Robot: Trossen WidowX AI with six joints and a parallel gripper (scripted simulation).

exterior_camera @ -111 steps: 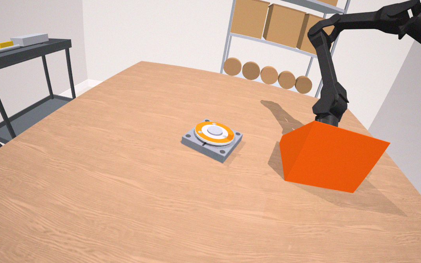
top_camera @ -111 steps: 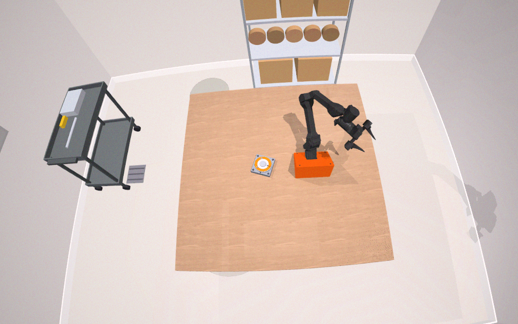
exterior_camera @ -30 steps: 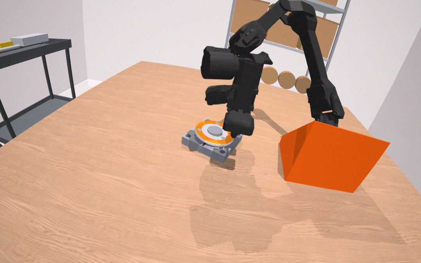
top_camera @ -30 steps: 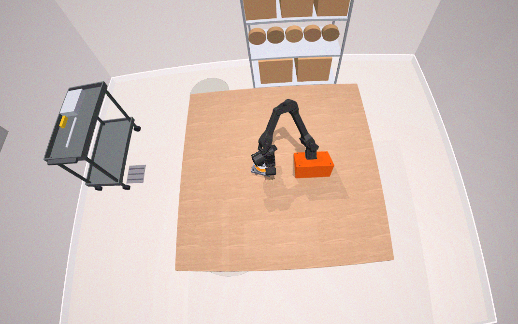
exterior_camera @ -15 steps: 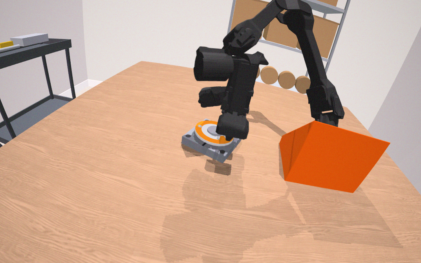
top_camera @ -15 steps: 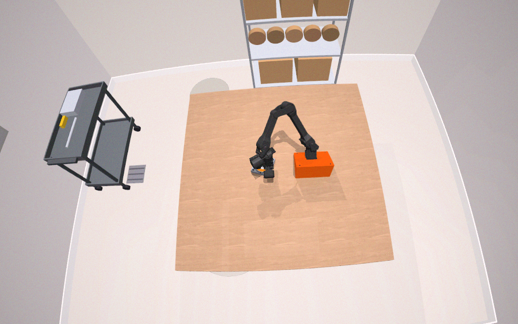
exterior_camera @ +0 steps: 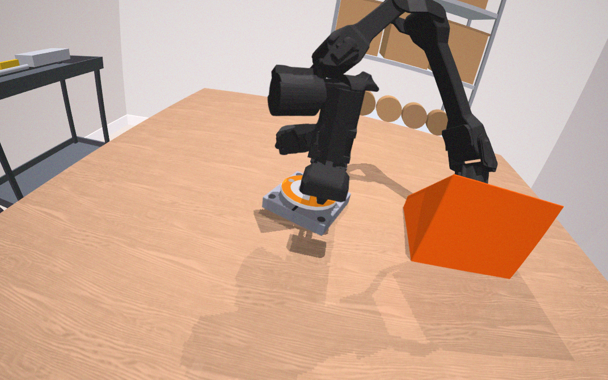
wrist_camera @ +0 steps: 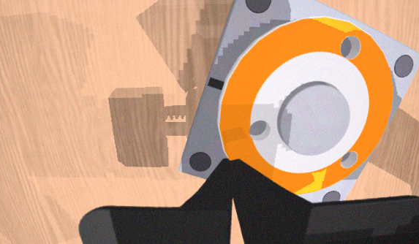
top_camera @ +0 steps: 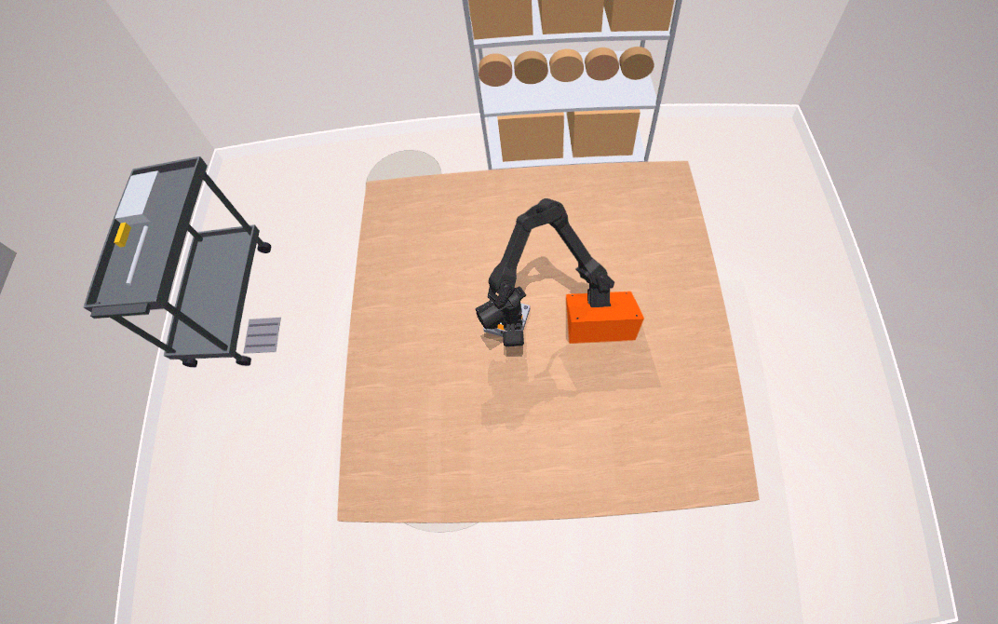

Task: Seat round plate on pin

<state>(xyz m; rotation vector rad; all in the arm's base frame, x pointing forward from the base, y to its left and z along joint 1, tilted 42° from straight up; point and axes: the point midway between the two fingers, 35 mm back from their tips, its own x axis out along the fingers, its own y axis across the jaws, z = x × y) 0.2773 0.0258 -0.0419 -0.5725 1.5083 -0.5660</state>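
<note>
Now: the white plate 20 mm ahead of my gripper tip, 30 mm to the right of it and 10 mm below it. The rest, counted from my gripper tip: square grey base (20 mm ahead, 50 mm to the right, 20 mm below).
</note>
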